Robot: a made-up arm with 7 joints.
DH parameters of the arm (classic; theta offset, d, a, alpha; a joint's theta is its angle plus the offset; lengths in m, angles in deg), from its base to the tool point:
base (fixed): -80.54 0 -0.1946 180
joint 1: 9.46 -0.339 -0.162 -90
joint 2: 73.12 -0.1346 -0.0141 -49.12
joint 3: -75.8 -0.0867 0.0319 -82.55
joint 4: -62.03 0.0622 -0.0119 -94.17
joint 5: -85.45 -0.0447 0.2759 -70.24
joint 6: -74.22 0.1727 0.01 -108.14
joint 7: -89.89 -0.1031 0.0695 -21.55
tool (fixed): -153.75 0.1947 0 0
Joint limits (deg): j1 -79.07..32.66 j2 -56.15..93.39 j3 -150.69..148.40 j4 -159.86..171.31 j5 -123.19..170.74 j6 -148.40..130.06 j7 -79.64..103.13
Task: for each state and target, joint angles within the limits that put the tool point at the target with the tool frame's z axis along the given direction. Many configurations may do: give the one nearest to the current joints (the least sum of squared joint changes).
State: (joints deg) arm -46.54 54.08 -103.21 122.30 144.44 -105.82 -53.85
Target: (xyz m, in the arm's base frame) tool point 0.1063 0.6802 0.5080 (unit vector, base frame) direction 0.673 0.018 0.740
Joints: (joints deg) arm -27.30 44.91 -130.58 113.35 166.54 -72.14 -58.27
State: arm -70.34 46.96 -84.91 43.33 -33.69 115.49 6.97
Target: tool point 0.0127 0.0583 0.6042 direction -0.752 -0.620 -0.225
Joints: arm -79.07 10.02 -48.74 73.18 -35.10 105.26 -2.93
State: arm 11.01 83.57 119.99 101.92 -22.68 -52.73 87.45
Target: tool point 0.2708 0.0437 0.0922 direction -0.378 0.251 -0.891
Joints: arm 29.06 71.60 112.98 146.35 -12.71 -49.71 91.86
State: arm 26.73 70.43 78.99 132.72 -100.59 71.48 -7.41
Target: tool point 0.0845 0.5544 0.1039 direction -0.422 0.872 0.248
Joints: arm 28.54 59.79 63.46 140.99 -121.41 53.92 -10.57
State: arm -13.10 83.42 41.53 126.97 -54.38 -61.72 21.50
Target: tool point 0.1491 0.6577 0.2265 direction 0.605 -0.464 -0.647
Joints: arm -23.62 80.07 10.91 113.04 -71.27 -67.24 31.72
